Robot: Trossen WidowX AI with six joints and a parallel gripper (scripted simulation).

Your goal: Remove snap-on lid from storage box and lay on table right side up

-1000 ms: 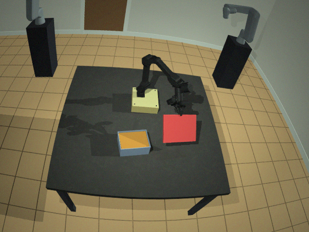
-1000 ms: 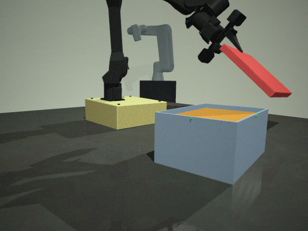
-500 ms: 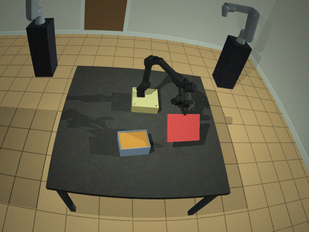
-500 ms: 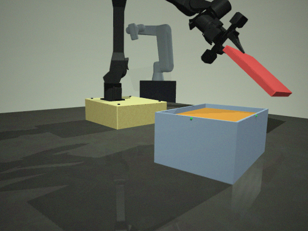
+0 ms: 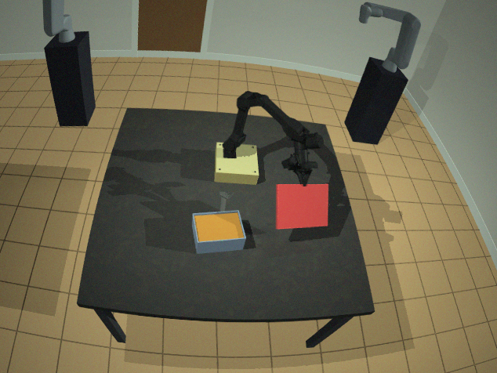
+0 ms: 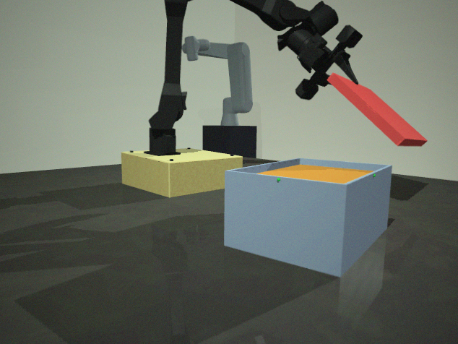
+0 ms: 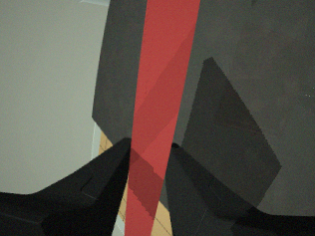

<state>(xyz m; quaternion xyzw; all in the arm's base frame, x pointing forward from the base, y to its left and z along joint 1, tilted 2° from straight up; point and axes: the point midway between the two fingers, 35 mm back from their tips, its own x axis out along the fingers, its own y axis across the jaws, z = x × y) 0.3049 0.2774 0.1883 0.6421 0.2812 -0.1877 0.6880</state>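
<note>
Right now my gripper tip is 7 cm short of the lid and 5 cm above it. Also, from my gripper tip: storage box (35 cm to the right, 18 cm below, 12 cm ahead).
</note>
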